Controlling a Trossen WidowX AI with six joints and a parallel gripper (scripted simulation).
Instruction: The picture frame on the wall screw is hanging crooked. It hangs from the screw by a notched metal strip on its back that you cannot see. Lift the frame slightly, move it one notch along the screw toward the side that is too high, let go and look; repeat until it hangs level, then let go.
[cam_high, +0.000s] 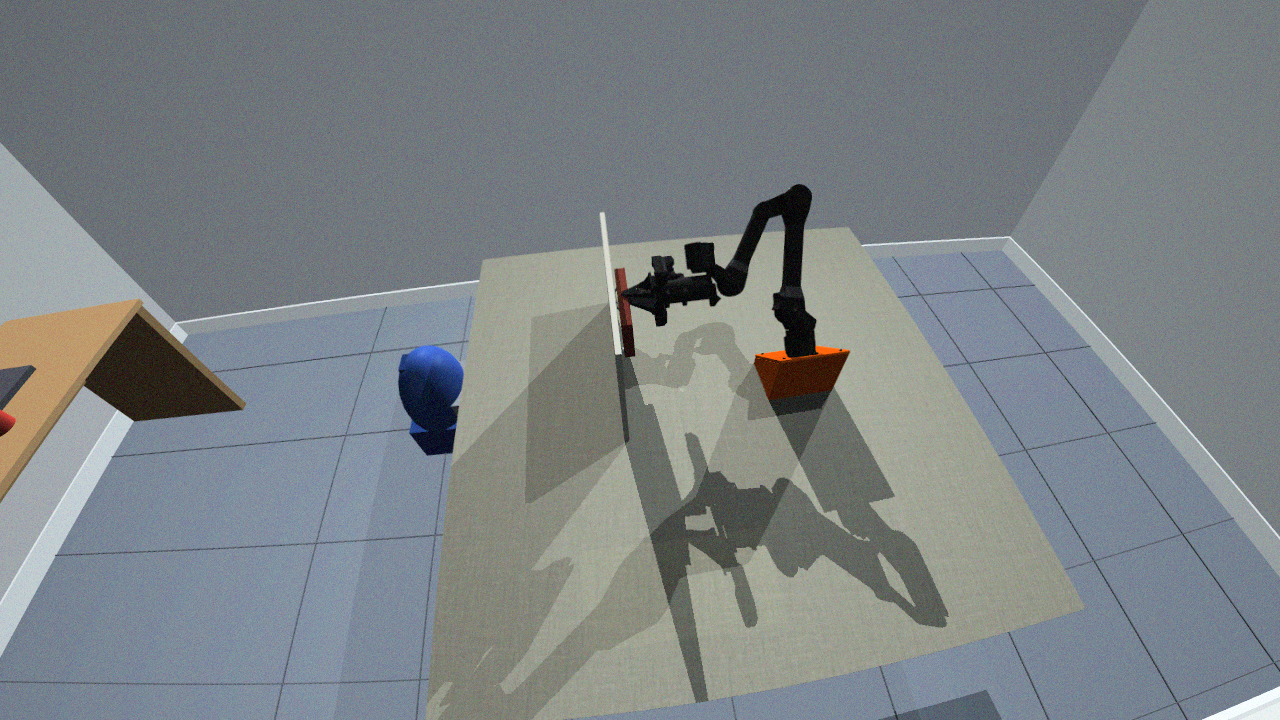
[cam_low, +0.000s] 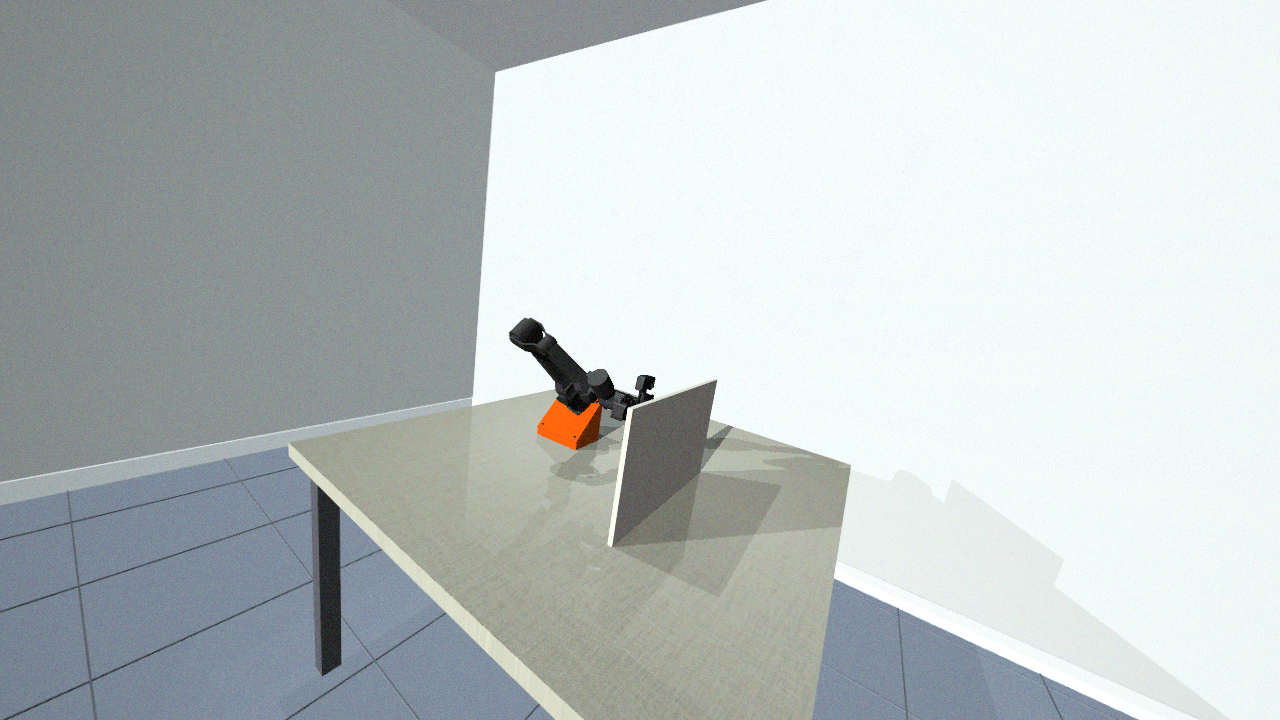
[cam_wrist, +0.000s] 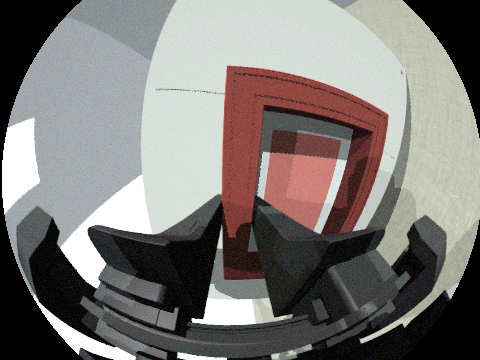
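Now: gripper tip 5 cm above the dark red picture frame and 1 cm short of it. From my gripper tip the other things lie so: white wall panel: 7 cm below, 2 cm ahead, 1 cm to the left.
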